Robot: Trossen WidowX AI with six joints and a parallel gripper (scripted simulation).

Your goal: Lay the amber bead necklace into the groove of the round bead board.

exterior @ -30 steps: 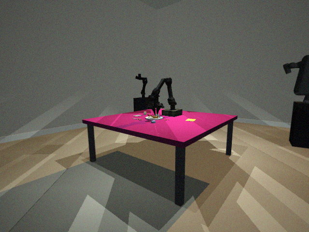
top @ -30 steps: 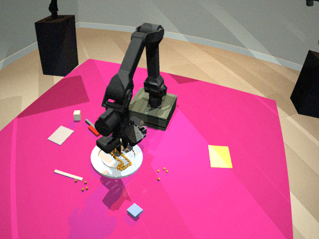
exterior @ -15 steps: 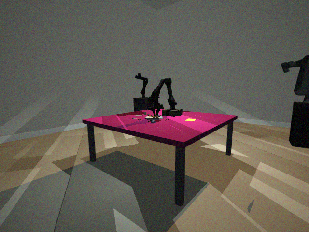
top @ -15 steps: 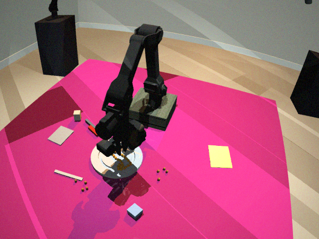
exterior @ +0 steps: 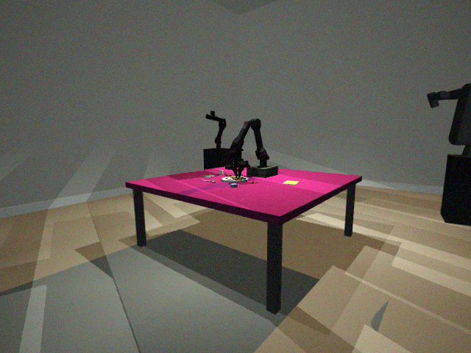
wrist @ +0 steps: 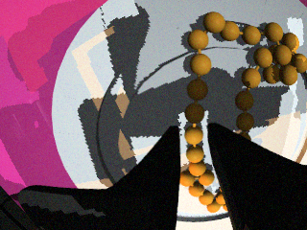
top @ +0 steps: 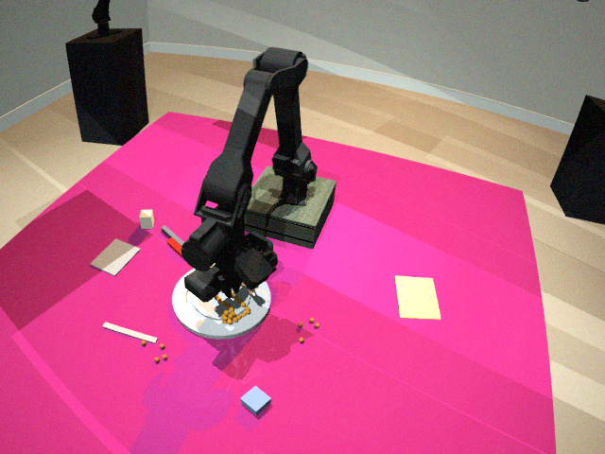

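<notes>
The round bead board lies 10 mm ahead of my gripper tip, 20 mm to the right of it and 10 mm below it. Also, from my gripper tip: white block: 150 mm behind, 80 mm to the right; then red-handled tool: 130 mm behind, 170 mm to the right, 10 mm below; then white strip: 140 mm ahead, 170 mm to the right, 10 mm below.
</notes>
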